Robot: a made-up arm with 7 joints. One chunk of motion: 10 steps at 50 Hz.
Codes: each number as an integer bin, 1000 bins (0 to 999) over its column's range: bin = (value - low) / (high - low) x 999, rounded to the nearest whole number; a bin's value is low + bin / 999 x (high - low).
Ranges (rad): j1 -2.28..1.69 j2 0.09..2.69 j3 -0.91..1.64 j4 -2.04..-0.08 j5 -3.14..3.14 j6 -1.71..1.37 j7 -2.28..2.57
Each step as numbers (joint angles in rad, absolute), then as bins.
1 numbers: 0.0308 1.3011 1.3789 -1.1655 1.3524 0.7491 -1.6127
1 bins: 581 465 897 446 715 798 137
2 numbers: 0.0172 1.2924 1.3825 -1.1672 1.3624 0.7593 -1.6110
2 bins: 578 462 898 445 716 801 138
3 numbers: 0.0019 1.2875 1.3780 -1.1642 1.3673 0.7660 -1.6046
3 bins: 574 460 896 446 717 803 139
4 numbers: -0.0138 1.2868 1.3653 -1.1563 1.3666 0.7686 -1.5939
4 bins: 570 460 891 450 717 804 141
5 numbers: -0.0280 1.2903 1.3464 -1.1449 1.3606 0.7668 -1.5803
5 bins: 567 461 884 456 716 803 144
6 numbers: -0.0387 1.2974 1.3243 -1.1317 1.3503 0.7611 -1.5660
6 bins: 564 464 875 463 714 802 147
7 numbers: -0.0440 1.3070 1.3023 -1.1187 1.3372 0.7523 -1.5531
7 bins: 563 468 867 470 712 799 150
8 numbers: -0.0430 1.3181 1.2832 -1.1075 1.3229 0.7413 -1.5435
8 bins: 563 472 859 475 710 795 152
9 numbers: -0.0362 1.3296 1.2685 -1.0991 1.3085 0.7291 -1.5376
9 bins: 565 476 853 480 708 791 153
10 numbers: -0.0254 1.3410 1.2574 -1.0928 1.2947 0.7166 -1.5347
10 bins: 567 481 849 483 705 787 154
